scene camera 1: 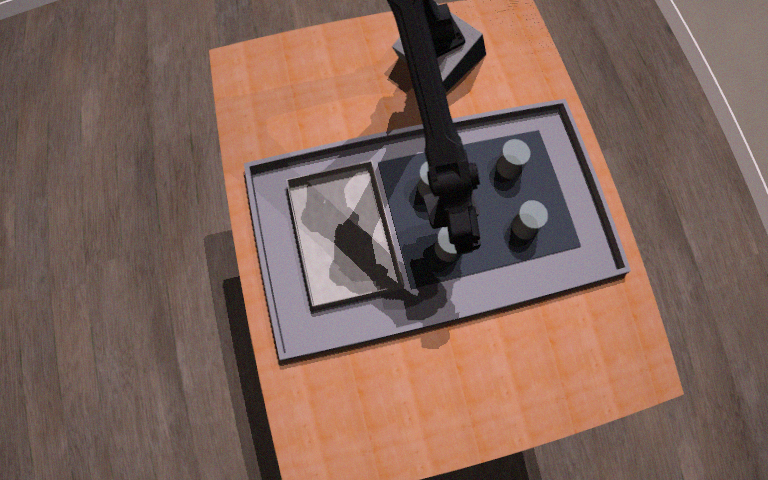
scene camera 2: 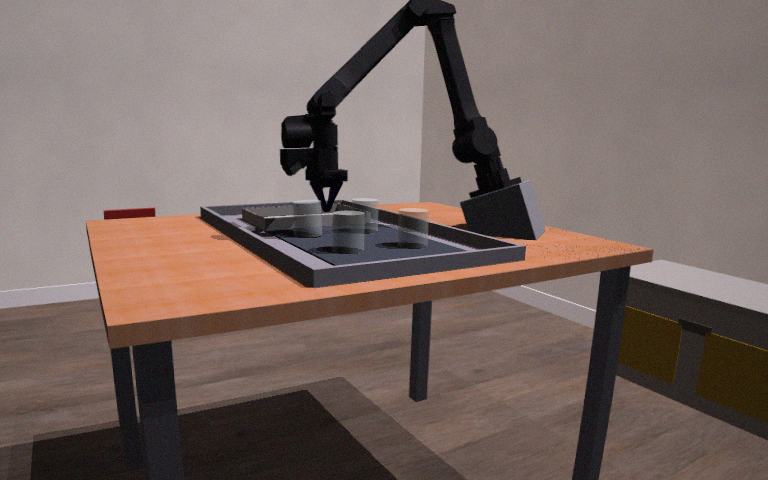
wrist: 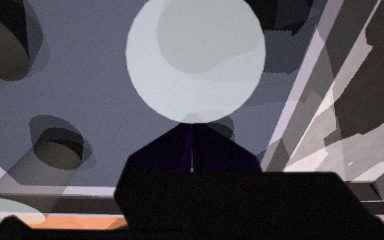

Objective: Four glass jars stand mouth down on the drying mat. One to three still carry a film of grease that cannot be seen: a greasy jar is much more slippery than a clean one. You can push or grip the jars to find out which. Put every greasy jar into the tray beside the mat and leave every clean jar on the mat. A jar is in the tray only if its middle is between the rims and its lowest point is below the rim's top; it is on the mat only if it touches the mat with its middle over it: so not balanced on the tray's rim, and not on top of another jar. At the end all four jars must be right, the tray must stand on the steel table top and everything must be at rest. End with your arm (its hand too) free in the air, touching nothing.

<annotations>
same spot on dark drying mat: (scene camera 2: 383,245) = (scene camera 1: 506,190)
</annotations>
